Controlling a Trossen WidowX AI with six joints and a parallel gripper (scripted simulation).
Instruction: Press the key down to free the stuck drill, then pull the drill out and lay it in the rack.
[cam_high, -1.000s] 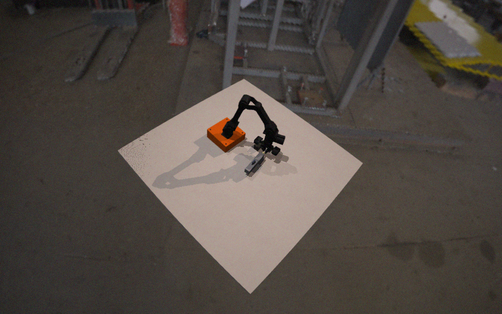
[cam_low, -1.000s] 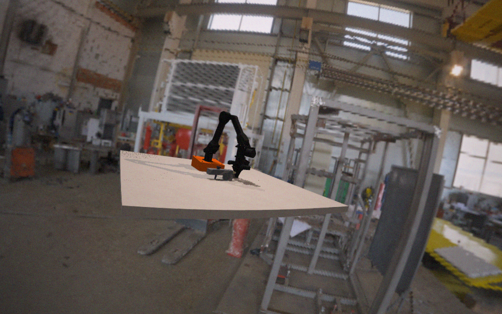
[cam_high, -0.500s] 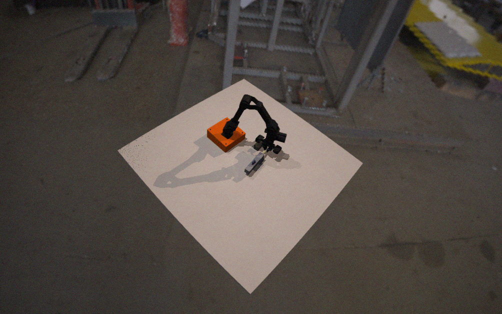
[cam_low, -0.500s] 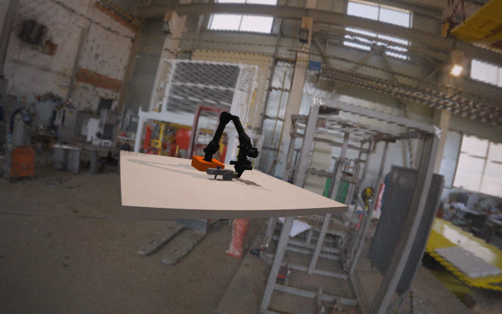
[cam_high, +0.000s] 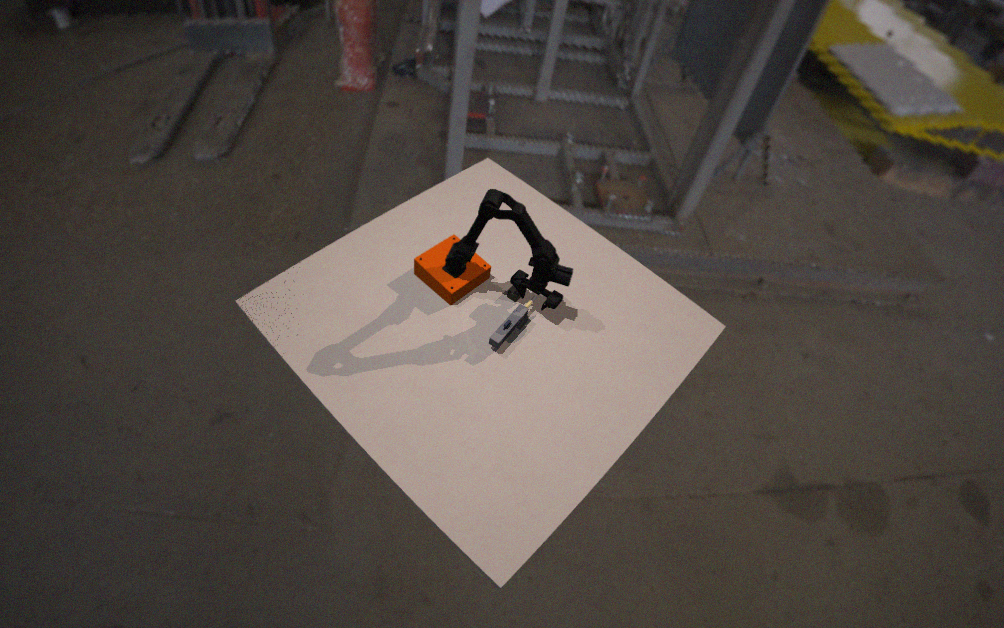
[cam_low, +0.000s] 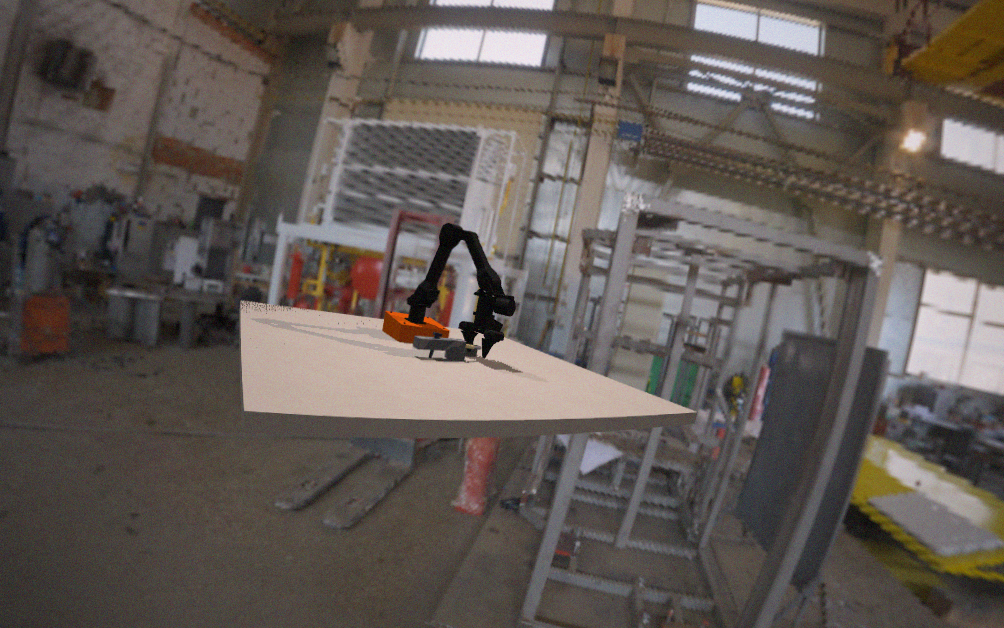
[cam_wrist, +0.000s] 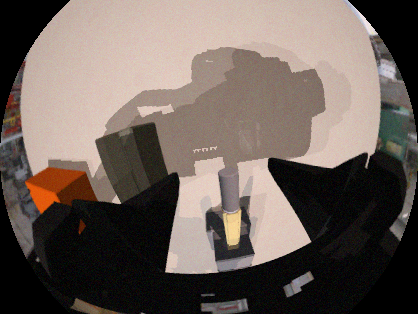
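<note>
Right now the drill is 5 cm to the right of my gripper tip and 3 cm above it. Also, from my gripper tip: dark key: 18 cm to the right, 3 cm above.
</note>
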